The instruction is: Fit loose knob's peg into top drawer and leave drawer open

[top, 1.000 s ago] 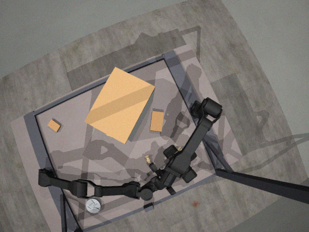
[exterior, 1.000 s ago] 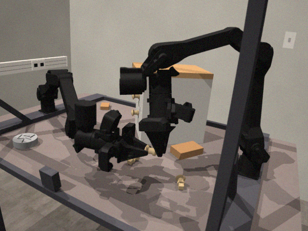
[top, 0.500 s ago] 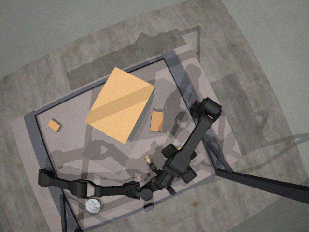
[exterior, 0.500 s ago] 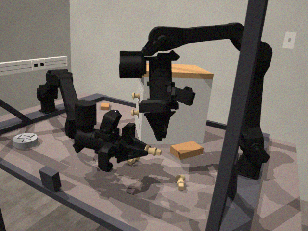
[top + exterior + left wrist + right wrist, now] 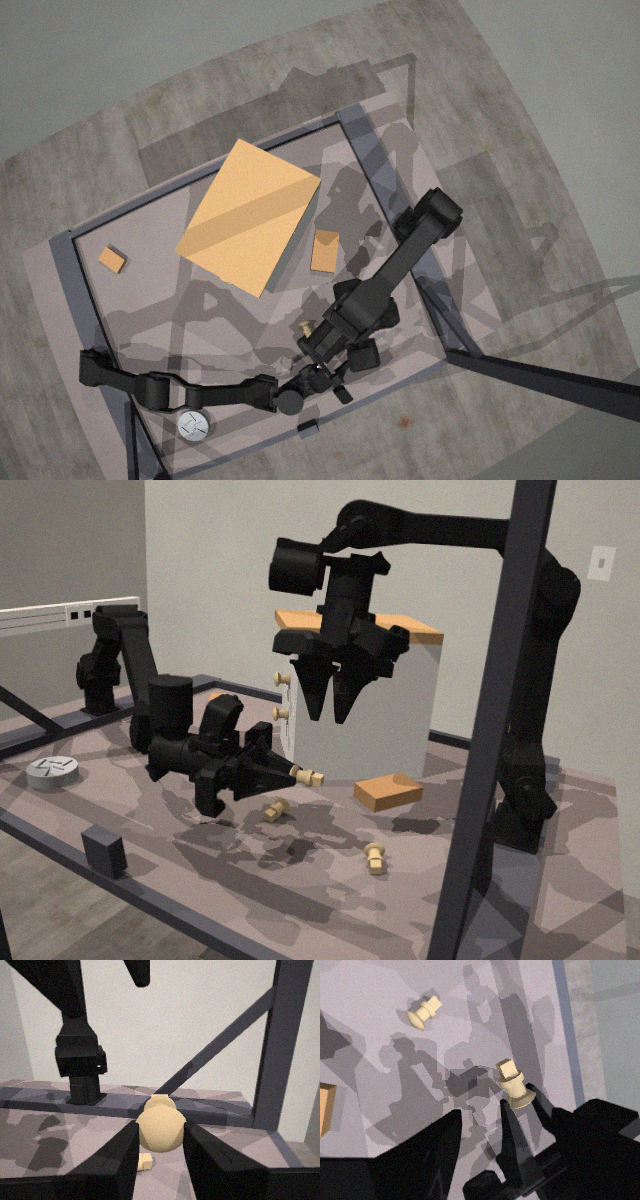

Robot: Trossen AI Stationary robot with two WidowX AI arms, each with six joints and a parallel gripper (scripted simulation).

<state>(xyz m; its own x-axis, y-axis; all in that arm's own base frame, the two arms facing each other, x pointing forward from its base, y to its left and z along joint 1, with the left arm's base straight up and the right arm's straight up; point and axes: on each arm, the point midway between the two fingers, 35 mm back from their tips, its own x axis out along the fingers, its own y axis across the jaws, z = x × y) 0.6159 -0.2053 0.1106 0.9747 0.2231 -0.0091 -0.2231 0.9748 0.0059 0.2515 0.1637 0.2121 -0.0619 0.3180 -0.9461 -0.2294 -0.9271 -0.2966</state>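
Right now the chest top is 31 cm ahead of my right hand, 11 cm to the left of it and 5 cm above it. Round my right hand: small orange block (52 cm to the left, 42 cm ahead, 22 cm below); then grey disc (49 cm to the left, 21 cm below, 9 cm behind); then drawer (31 cm ahead, 11 cm to the left, 1 cm above).
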